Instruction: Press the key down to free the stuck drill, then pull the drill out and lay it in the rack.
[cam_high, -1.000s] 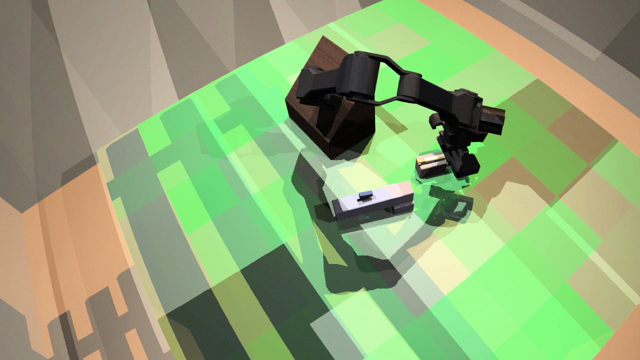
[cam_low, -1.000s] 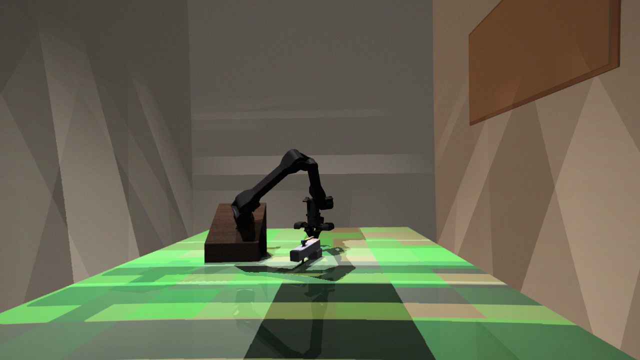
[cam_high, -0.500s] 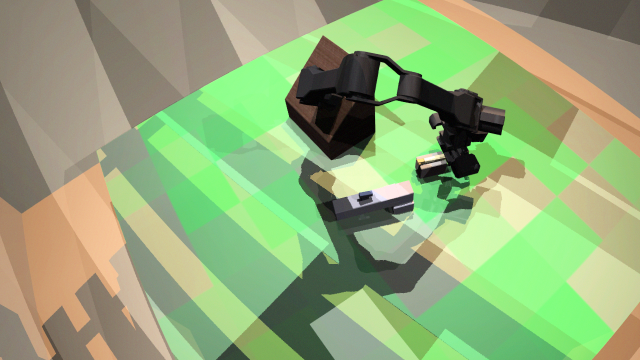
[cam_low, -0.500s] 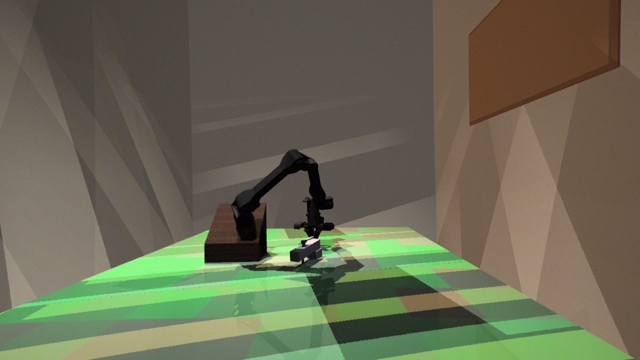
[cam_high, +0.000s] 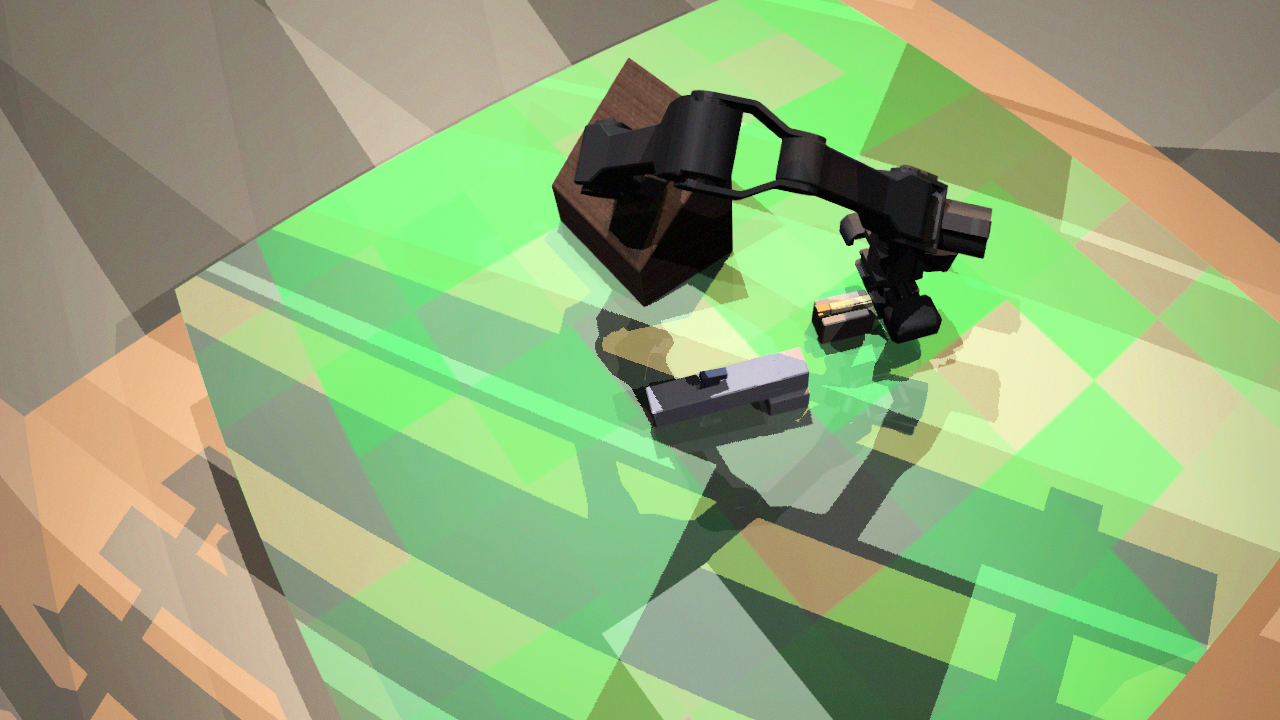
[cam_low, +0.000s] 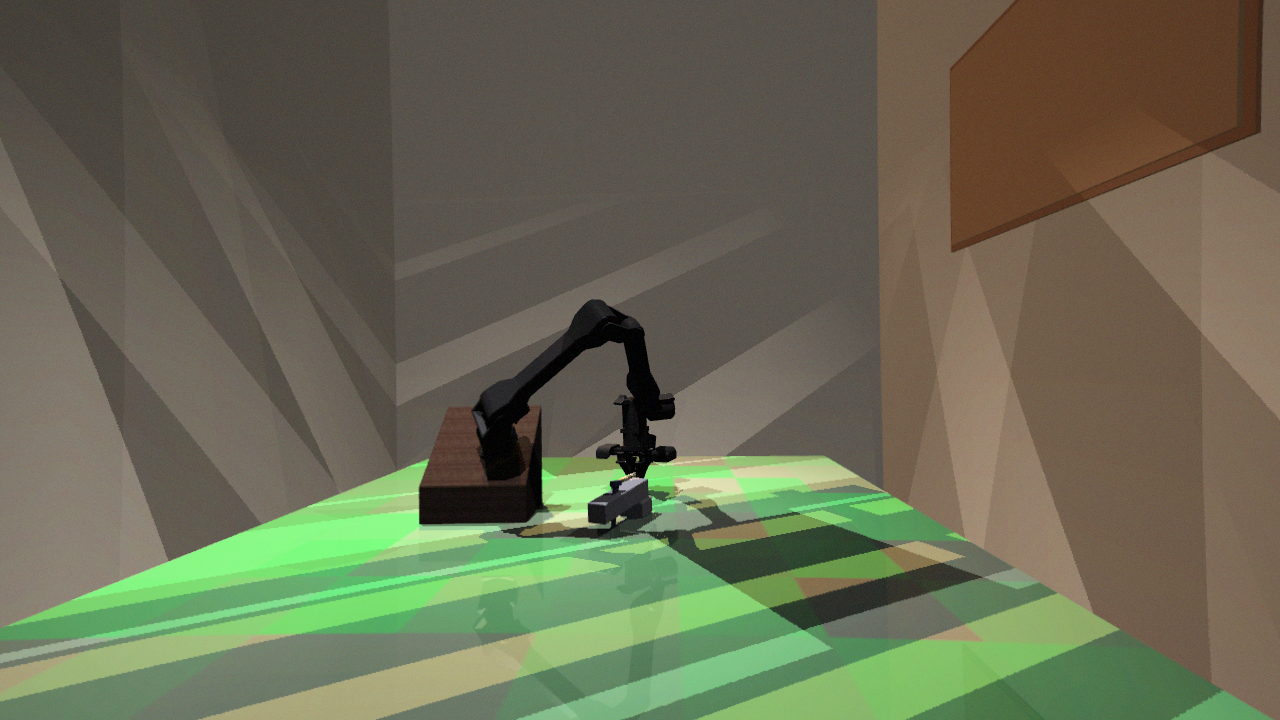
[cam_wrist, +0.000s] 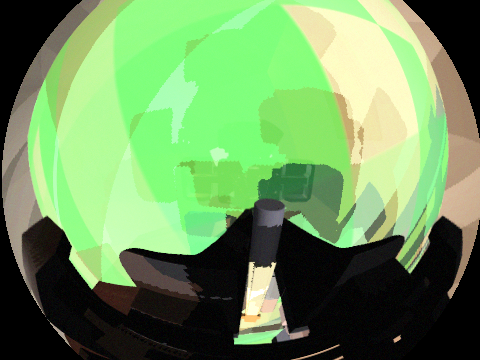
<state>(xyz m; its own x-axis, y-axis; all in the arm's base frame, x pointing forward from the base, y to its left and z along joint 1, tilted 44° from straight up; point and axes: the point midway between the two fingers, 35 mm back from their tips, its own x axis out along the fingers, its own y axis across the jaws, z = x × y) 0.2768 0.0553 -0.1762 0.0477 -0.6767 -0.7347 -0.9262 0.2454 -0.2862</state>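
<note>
The drill is 40 mm to the right of my gripper tip, 30 mm above it and 20 mm behind it. The rest, counted from my gripper tip: dark key 250 mm to the right, 40 mm above, 20 mm behind; then grey block 230 mm to the right, 30 mm above, 10 mm behind; then rack 50 mm to the right, 20 mm behind, 10 mm above.
</note>
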